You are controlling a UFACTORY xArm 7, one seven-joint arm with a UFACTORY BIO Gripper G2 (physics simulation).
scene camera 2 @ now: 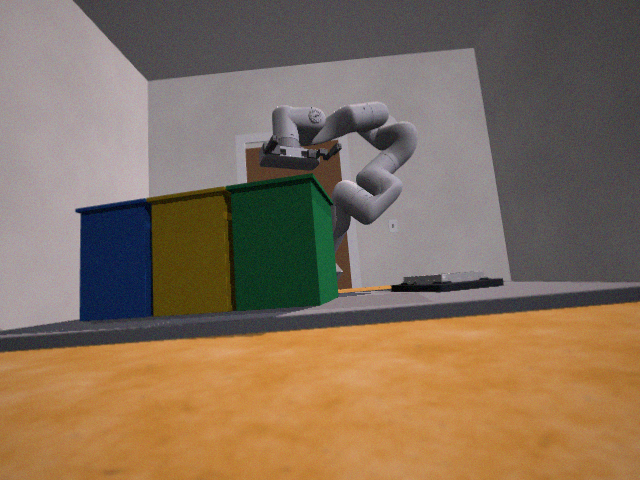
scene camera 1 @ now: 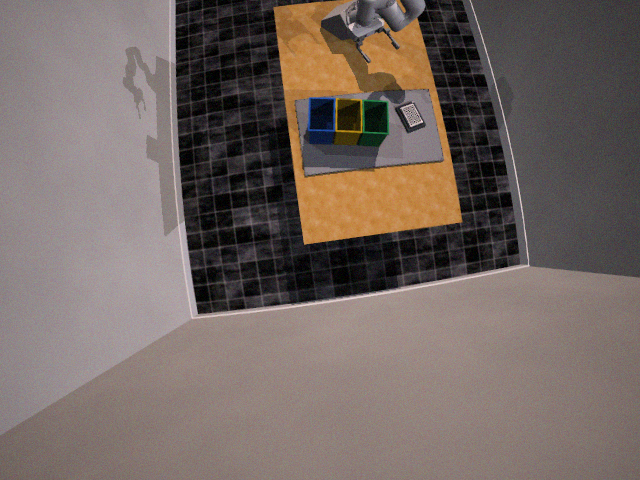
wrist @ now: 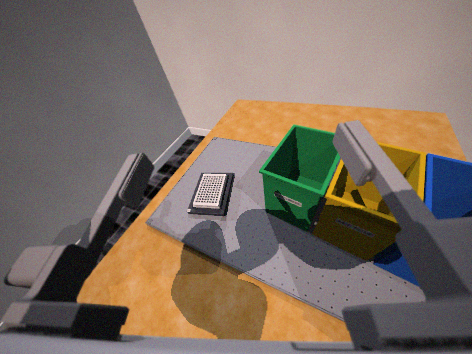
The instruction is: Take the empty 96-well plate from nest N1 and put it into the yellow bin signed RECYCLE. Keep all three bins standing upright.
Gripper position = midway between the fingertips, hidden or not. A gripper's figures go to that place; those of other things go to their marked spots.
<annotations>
My gripper (scene camera 2: 308, 142): 0.81 m from the lens. A blue bin (scene camera 2: 116, 274) is 0.59 m from the lens. A yellow bin (scene camera 2: 192, 236): 0.51 m from the lens. A green bin (scene camera 2: 284, 256) is 0.45 m from the lens. The marked spots on the blue bin and the yellow bin are 0.14 m apart.
</annotations>
